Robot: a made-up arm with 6 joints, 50 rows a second.
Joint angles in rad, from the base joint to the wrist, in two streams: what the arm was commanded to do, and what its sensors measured. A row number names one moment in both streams.
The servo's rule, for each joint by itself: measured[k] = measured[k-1] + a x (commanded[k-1-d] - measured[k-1]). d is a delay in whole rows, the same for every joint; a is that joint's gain. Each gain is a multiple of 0.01, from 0.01 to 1. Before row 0 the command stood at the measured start. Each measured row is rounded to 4 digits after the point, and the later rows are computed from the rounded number. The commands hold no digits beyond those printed.
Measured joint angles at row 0:
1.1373 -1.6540 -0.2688 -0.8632 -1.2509 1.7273
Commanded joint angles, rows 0 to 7:
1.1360 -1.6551 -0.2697 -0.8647 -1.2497 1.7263
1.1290 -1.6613 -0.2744 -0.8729 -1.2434 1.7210
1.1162 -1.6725 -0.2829 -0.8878 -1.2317 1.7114
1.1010 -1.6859 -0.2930 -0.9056 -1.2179 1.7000
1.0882 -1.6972 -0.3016 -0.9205 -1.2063 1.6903
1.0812 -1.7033 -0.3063 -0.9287 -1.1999 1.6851
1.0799 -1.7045 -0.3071 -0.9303 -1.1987 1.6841
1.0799 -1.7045 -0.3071 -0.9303 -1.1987 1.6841
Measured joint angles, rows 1 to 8:
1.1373 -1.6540 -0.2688 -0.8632 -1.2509 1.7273
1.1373 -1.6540 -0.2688 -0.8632 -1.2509 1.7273
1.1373 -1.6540 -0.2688 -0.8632 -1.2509 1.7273
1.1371 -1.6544 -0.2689 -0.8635 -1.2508 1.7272
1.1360 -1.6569 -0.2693 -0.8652 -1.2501 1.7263
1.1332 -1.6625 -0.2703 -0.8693 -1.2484 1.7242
1.1287 -1.6709 -0.2719 -0.8758 -1.2457 1.7208
1.1230 -1.6804 -0.2740 -0.8838 -1.2422 1.7165
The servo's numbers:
d 3
a 0.14 0.36 0.07 0.18 0.09 0.14

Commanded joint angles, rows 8 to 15:
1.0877 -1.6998 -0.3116 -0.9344 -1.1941 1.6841
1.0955 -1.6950 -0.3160 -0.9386 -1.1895 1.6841
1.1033 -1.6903 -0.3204 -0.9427 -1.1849 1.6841
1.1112 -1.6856 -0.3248 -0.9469 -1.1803 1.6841
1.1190 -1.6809 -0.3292 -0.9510 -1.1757 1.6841
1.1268 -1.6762 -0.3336 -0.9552 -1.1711 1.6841
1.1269 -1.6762 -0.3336 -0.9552 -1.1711 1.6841
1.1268 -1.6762 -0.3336 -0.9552 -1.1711 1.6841
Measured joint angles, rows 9 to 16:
1.1171 -1.6886 -0.2763 -0.8919 -1.2384 1.7121
1.1119 -1.6943 -0.2785 -0.8988 -1.2348 1.7082
1.1074 -1.6980 -0.2805 -0.9045 -1.2316 1.7048
1.1046 -1.6986 -0.2827 -0.9099 -1.2282 1.7019
1.1033 -1.6973 -0.2850 -0.9151 -1.2247 1.6994
1.1033 -1.6948 -0.2875 -0.9201 -1.2211 1.6973
1.1044 -1.6915 -0.2901 -0.9249 -1.2174 1.6955
1.1064 -1.6877 -0.2928 -0.9296 -1.2136 1.6939

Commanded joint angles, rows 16 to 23:
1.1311 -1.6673 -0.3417 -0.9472 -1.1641 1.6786
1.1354 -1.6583 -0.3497 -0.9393 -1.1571 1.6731
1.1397 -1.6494 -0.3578 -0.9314 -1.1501 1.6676
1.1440 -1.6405 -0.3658 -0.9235 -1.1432 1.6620
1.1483 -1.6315 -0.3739 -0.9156 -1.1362 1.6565
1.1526 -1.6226 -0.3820 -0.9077 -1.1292 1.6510
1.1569 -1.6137 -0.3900 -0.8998 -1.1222 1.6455
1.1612 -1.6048 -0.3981 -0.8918 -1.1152 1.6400
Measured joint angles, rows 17 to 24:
1.1093 -1.6836 -0.2957 -0.9342 -1.2098 1.6925
1.1118 -1.6809 -0.2984 -0.9380 -1.2063 1.6913
1.1139 -1.6792 -0.3009 -0.9411 -1.2031 1.6903
1.1163 -1.6749 -0.3038 -0.9422 -1.1996 1.6887
1.1190 -1.6689 -0.3070 -0.9417 -1.1958 1.6865
1.1219 -1.6619 -0.3106 -0.9398 -1.1917 1.6839
1.1250 -1.6542 -0.3145 -0.9369 -1.1873 1.6808
1.1283 -1.6460 -0.3187 -0.9331 -1.1827 1.6774

